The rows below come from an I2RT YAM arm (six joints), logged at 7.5 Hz.
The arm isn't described. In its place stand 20 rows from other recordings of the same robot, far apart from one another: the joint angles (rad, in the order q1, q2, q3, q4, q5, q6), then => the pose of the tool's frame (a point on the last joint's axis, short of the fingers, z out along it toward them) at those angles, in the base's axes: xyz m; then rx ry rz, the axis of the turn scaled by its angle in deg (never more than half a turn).
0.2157 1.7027 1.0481 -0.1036 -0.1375 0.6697 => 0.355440 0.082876 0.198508 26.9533 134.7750 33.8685
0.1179 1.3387 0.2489 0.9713 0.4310 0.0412 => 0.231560 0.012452 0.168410 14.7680 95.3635 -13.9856
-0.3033 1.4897 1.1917 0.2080 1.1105 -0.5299 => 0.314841 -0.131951 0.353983 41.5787 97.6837 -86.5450
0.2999 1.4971 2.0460 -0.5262 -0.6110 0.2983 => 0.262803 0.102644 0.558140 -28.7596 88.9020 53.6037
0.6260 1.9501 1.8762 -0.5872 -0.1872 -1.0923 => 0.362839 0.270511 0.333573 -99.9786 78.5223 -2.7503
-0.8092 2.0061 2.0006 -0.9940 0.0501 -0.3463 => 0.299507 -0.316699 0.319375 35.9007 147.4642 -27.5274
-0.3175 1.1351 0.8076 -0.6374 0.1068 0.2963 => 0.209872 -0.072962 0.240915 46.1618 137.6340 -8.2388
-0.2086 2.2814 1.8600 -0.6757 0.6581 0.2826 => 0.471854 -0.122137 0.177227 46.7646 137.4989 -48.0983
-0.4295 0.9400 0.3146 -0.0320 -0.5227 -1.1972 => 0.172001 -0.059231 0.167845 -60.6612 107.3066 -21.1723
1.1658 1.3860 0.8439 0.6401 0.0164 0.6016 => 0.127168 0.295160 0.308723 -25.3832 90.6383 79.7797
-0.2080 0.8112 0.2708 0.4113 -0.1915 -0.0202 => 0.184564 -0.032027 0.216308 0.9452 97.2567 -0.4466
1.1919 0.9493 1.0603 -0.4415 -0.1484 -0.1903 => 0.071466 0.193734 0.379466 -76.9671 83.5960 46.3060
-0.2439 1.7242 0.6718 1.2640 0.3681 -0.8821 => 0.325557 -0.094217 0.213838 -7.8398 84.3675 -67.5388
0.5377 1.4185 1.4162 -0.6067 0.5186 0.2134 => 0.276273 0.144200 0.373864 -2.9515 119.8719 -6.5818
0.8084 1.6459 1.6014 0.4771 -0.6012 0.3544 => 0.248626 0.289491 0.469129 -47.9663 59.5287 76.8860
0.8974 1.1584 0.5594 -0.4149 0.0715 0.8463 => 0.131857 0.161199 0.173826 -2.3548 153.6335 30.0882
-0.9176 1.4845 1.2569 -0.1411 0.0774 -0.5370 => 0.211491 -0.280894 0.340228 25.6983 116.6480 -57.8864
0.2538 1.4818 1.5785 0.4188 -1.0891 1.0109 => 0.295370 0.109211 0.504440 -36.5012 80.4175 92.0187
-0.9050 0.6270 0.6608 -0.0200 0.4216 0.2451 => 0.084604 -0.131302 0.338109 65.9115 65.4788 -48.2063
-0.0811 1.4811 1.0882 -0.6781 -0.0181 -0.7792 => 0.297250 -0.023513 0.241877 -52.6092 143.5174 -15.0117
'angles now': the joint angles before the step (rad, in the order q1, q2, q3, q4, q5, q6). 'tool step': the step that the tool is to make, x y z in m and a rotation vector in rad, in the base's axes. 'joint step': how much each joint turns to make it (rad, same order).
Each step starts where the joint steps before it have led.
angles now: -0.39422, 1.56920, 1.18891, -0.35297, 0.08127, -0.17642
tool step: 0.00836, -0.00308, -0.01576, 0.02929, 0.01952, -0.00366
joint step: -0.00003, 0.05053, -0.00163, 0.02161, -0.01064, 0.01684
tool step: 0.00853, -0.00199, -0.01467, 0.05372, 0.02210, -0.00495
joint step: 0.00154, 0.05373, 0.01223, -0.00148, -0.02450, 0.03374
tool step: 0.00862, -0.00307, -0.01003, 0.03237, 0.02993, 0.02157
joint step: -0.00153, 0.05215, 0.03059, -0.01835, -0.02919, -0.00452
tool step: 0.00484, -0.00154, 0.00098, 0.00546, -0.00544, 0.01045
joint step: 0.00000, 0.01700, 0.02313, -0.00317, -0.01227, -0.00309
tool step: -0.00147, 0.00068, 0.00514, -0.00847, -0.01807, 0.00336
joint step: 0.00002, -0.01530, -0.00300, 0.00765, -0.00160, -0.00307
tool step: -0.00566, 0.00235, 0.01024, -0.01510, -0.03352, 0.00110
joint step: -0.00001, -0.03980, -0.01532, 0.01228, 0.00000, -0.00154
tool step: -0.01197, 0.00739, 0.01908, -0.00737, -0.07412, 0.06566
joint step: -0.00002, -0.08118, -0.03368, 0.02297, -0.06277, -0.02903
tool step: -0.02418, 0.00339, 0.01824, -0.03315, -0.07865, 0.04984
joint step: -0.02439, -0.11653, -0.06894, 0.03372, -0.05830, -0.04609
